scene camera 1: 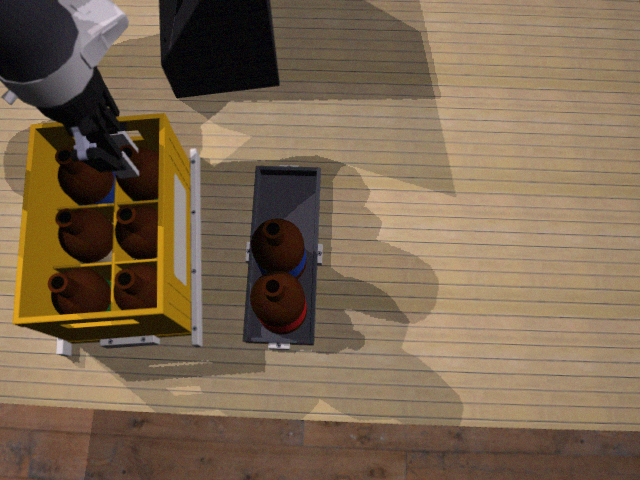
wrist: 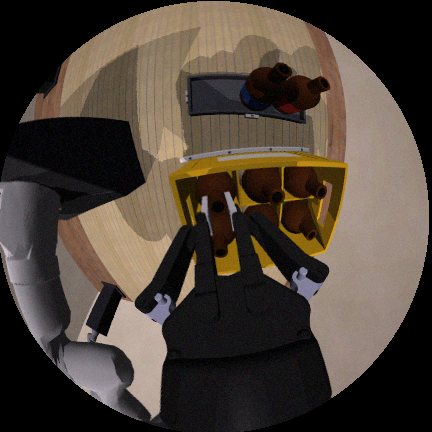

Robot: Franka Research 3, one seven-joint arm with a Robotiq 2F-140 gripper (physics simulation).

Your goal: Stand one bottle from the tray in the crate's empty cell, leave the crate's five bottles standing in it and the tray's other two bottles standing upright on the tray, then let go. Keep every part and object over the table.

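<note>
My gripper (scene camera 1: 130, 155) (wrist: 216, 201) is shut on the neck of a brown bottle (scene camera 1: 143, 178) (wrist: 215, 184). That bottle's body is inside the back right cell of the yellow crate (scene camera 1: 173, 310) (wrist: 338, 200), as seen in the scene view, and looks upright; its base is hidden. Five other brown bottles stand in the crate's other cells; a blue-labelled one (scene camera 1: 85, 180) is directly left of the held one. On the dark tray (scene camera 1: 281, 191) (wrist: 215, 95), a blue-labelled bottle (scene camera 1: 279, 245) (wrist: 257, 90) and a red-labelled bottle (scene camera 1: 278, 299) (wrist: 306, 95) stand upright, close together.
A light rail (scene camera 1: 195, 248) (wrist: 250, 151) runs along the crate's tray side. Small light brackets (scene camera 1: 129, 341) stand at the crate's near end. A large black block (scene camera 1: 222, 46) (wrist: 75, 155) is beyond the crate and tray. The table's near edge lies below both in the scene view.
</note>
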